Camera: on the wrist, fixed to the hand. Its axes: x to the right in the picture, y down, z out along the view.
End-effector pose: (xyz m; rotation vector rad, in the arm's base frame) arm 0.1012 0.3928 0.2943 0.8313 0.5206 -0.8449
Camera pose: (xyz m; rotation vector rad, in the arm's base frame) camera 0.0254 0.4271 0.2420 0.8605 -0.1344 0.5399
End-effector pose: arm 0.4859 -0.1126 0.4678 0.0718 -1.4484 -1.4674
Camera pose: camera 0.4968 -0.1611 0.3830 -0.8784 -0.9391 -0.2843
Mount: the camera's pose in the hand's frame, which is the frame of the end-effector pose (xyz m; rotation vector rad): -0.0223 -0.0708 -0.0644 -0.1020 -0.0014 1.4795
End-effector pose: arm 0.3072 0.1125 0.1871 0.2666 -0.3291 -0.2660
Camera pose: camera 0.2944 0.0670 0.1010 -0.1230 -0.4350 1.1718
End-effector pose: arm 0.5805 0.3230 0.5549 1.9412 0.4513 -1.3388
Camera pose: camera 0.5686 0.4203 0.5622 1.4906 -0.8051 -0.2992
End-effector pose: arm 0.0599 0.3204 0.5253 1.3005 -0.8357 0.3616
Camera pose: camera 0.1139 0.3669 0.4577 0.3620 -1.6890 1.4302
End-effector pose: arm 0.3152 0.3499 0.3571 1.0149 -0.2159 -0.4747
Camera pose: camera 0.3008 0.3787 0.2642 0.5291 -0.8364 0.8519
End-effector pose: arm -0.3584 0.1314 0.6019 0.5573 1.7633 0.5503
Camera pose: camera -0.4217 0.0572 0.5899 1.7615 1.0294 1.5909
